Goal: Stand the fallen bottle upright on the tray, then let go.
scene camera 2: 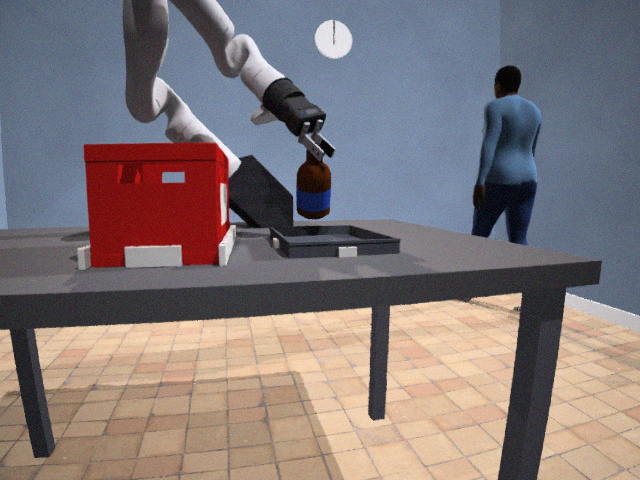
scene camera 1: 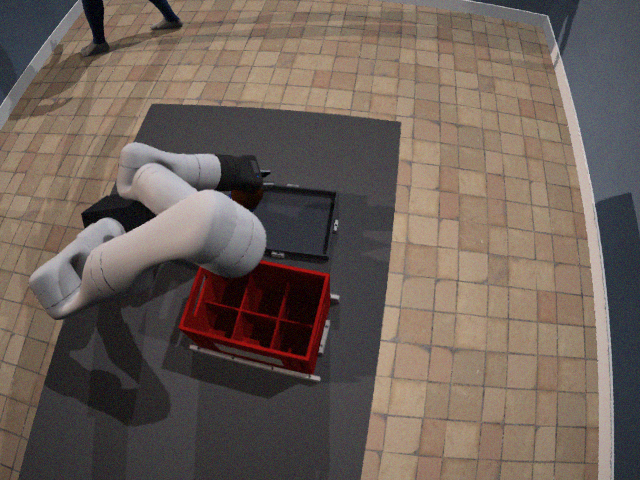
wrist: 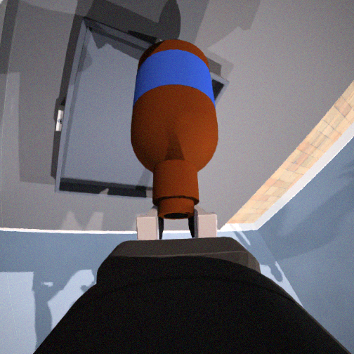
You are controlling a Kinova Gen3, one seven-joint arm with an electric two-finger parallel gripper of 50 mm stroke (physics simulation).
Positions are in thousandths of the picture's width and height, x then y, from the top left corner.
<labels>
gripper: scene camera 2 512,322; scene camera 1 421,374; wrist 496,609
dark tray: scene camera 2 462,503; scene camera 1 468,461; wrist 270,445
</labels>
